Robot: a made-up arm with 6 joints.
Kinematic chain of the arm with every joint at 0, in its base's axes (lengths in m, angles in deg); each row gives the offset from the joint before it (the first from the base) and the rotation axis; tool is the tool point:
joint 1: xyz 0 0 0.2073 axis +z
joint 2: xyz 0 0 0 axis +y
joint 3: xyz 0 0 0.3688 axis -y
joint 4: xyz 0 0 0 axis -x
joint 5: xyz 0.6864 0 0 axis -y
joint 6: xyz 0 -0.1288 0 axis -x
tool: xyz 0 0 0
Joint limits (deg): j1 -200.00..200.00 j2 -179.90..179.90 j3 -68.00..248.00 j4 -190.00..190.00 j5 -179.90..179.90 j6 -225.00..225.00
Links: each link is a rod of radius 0.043 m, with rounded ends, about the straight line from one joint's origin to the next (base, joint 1, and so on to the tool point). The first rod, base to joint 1, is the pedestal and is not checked.
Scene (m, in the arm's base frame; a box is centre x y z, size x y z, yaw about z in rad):
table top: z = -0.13
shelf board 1: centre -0.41 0.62 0.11 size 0.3 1 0.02 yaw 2.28
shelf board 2: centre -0.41 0.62 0.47 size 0.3 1 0.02 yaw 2.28
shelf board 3: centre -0.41 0.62 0.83 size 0.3 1 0.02 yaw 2.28
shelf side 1: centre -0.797 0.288 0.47 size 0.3 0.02 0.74 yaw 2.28
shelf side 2: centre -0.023 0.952 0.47 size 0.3 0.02 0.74 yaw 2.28
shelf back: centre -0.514 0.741 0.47 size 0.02 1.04 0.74 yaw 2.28
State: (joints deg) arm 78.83 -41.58 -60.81 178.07 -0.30 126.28
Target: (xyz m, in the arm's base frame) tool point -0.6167 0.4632 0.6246
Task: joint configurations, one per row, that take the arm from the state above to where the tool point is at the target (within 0.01 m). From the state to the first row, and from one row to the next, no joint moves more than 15 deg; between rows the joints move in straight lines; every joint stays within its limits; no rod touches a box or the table.
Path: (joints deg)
1: 81.95 -37.38 -50.14 174.84 -3.40 129.70
2: 85.08 -33.19 -39.47 171.61 -6.50 133.13
3: 88.20 -28.99 -28.81 168.38 -9.60 136.55
4: 99.59 -18.76 -18.07 167.88 -7.28 133.98
5: 110.98 -8.53 -7.34 167.37 -4.95 131.41
6: 122.36 1.71 3.39 166.87 -2.63 128.85
7: 133.75 11.94 14.12 166.36 -0.30 126.28

